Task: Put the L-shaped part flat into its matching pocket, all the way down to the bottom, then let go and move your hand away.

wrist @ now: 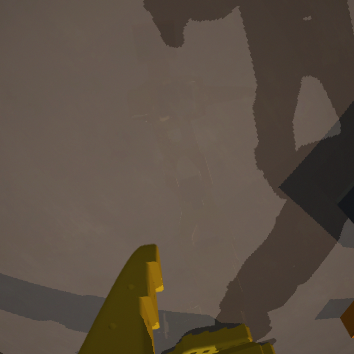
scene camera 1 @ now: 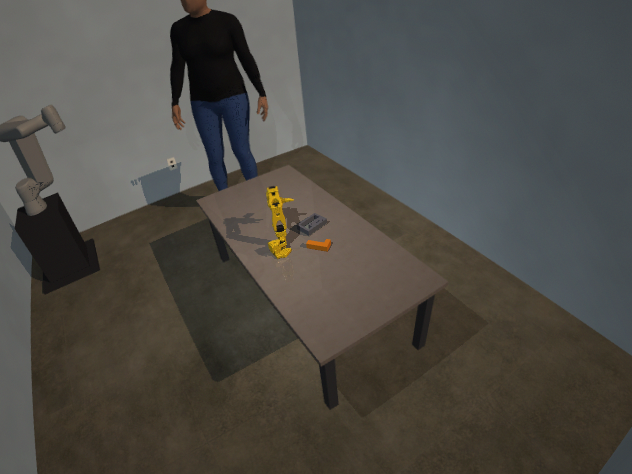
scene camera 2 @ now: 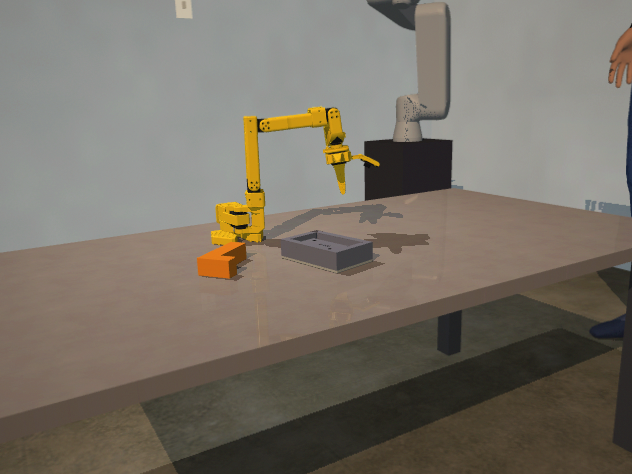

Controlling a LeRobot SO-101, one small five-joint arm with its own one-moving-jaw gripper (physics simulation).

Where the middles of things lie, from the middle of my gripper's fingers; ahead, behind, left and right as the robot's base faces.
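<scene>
The orange L-shaped part (scene camera 2: 221,262) is 150 mm below my hand, 260 mm to the right of it and 40 mm ahead of it. As for the grey pocket block (scene camera 2: 335,253), that one is 150 mm below my hand too, 100 mm to the right of it and 100 mm ahead of it.
</scene>
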